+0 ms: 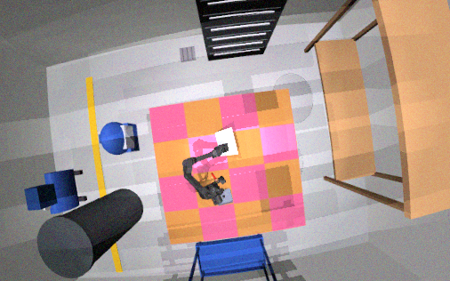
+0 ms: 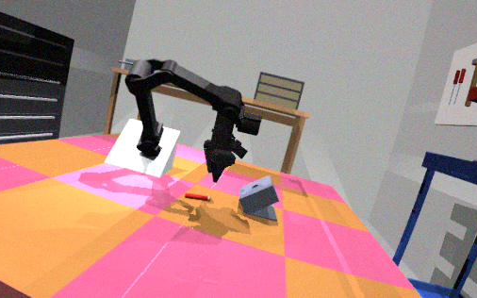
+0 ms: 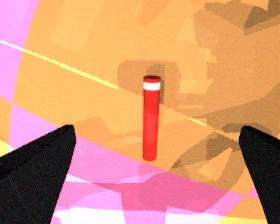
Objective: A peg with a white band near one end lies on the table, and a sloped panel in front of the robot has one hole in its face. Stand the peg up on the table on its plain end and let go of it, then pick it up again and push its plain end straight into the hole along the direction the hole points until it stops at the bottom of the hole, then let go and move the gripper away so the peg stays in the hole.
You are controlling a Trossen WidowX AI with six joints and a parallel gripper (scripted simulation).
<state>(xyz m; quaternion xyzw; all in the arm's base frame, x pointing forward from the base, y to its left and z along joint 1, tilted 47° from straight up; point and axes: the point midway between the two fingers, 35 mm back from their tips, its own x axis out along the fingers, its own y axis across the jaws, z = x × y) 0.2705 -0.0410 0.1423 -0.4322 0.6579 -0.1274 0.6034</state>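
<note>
My gripper tip is now 1 cm past the red peg and 7 cm above it. Also, from my gripper tip: grey sloped panel 15 cm ahead, 5 cm to the left, 3 cm below.
</note>
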